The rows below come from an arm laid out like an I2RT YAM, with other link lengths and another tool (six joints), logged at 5 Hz.
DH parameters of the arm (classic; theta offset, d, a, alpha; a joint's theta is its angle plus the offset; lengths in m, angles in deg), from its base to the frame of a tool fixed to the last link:
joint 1: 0 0.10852 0.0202 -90
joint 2: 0 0 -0.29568 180
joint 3: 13.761 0 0.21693 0
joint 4: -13.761 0.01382 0.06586 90
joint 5: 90 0.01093 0 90
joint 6: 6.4 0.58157 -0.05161 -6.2
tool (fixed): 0 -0.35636 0 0
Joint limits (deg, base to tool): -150..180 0..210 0..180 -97..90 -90..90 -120..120
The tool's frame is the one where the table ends.
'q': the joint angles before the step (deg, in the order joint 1, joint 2, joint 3, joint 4, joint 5, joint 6). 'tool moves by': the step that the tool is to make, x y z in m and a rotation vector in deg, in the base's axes. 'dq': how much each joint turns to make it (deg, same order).
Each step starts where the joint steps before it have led.
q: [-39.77 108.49 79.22 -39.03 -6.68 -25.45]
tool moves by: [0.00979 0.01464 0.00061 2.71 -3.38 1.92]
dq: [0.00 0.00 -2.27 3.10 -4.66 -0.18]
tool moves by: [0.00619 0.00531 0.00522 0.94 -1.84 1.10]
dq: [0.00 0.00 -0.01 0.76 -2.18 -0.28]
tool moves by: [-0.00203 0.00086 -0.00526 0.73 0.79 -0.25]
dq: [-0.07 0.57 -0.08 -0.38 0.02 0.20]
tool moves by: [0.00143 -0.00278 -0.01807 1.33 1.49 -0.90]
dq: [0.01 2.71 0.00 0.91 0.27 0.89]
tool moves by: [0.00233 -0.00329 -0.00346 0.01 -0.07 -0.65]
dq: [-0.03 0.67 0.00 0.86 0.17 0.62]
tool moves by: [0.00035 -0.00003 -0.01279 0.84 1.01 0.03]
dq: [0.03 1.88 0.00 0.57 0.00 0.00]
